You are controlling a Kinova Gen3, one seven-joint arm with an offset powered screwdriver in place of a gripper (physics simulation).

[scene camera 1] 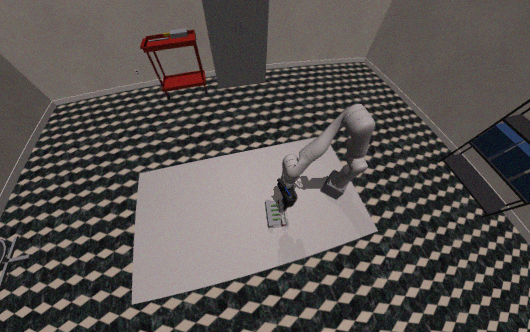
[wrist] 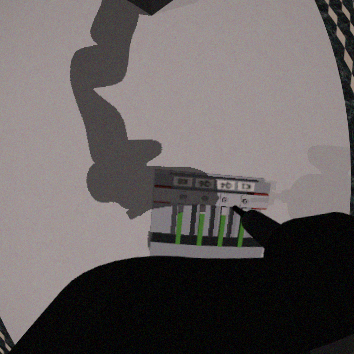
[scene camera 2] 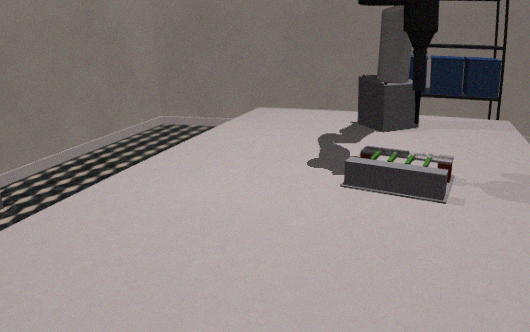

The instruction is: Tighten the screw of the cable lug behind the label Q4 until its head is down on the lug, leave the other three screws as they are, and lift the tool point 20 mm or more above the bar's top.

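Seen in the pictures: hand, its tool point: (scene camera 1: pixel 283 210) (wrist: pixel 234 207) (scene camera 2: pixel 416 124); arm's base, origin of its link: (scene camera 1: pixel 339 182) (scene camera 2: pixel 392 79).
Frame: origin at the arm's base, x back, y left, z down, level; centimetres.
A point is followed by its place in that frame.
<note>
The terminal block (scene camera 1: pixel 270 215) @(z 9.1, x -51.5, y 8.9 cm) (scene camera 2: pixel 395 176) @(z 10.5, x -53.3, y 7.0 cm) (wrist: pixel 200 251) @(z 9.0, x -51.2, y 5.7 cm) stands on the pale mat, with several green cables. In the wrist view the label Q4 (wrist: pixel 226 185) @(z 9.6, x -41.3, y 9.8 cm) appears upside down, between Q6 (wrist: pixel 204 183) @(z 9.6, x -40.8, y 6.5 cm) and K1 (wrist: pixel 246 186) @(z 9.6, x -41.6, y 13.0 cm); X8 (wrist: pixel 183 181) @(z 9.6, x -40.4, y 3.5 cm) is at the left end. The Q4 screw (wrist: pixel 224 199) @(z 9.3, x -43.3, y 9.4 cm) shows as a small round head in the light; its exact height on the lug cannot be told. The K1 screw (wrist: pixel 245 201) @(z 9.0, x -43.8, y 12.6 cm) is beside it; the Q6 screw (wrist: pixel 204 198) @(z 8.9, x -42.9, y 6.4 cm) and X8 screw (wrist: pixel 183 197) @(z 8.9, x -42.6, y 3.4 cm) are in shadow. My screwdriver tip (scene camera 2: pixel 417 122) @(z 3.0, x -43.6, y 9.6 cm) (wrist: pixel 235 207) @(z 2.1, x -43.0, y 9.2 cm) is in the air above the bar, apart from the screws. It has no fingers.
The arm's base (scene camera 1: pixel 334 185) @(z -0.2, x -4.5, y 1.7 cm) (scene camera 2: pixel 382 102) @(z 5.5, x -8.6, y -1.6 cm) stands on the mat (scene camera 1: pixel 200 225) @(z 13.9, x -98.7, y 4.0 cm) behind the block. A red cart (scene camera 1: pixel 184 80) stands by the far wall. A rack with blue bins (scene camera 1: pixel 492 145) (scene camera 2: pixel 446 75) is beyond the base. The arm's shadow falls across part of the block.
</note>
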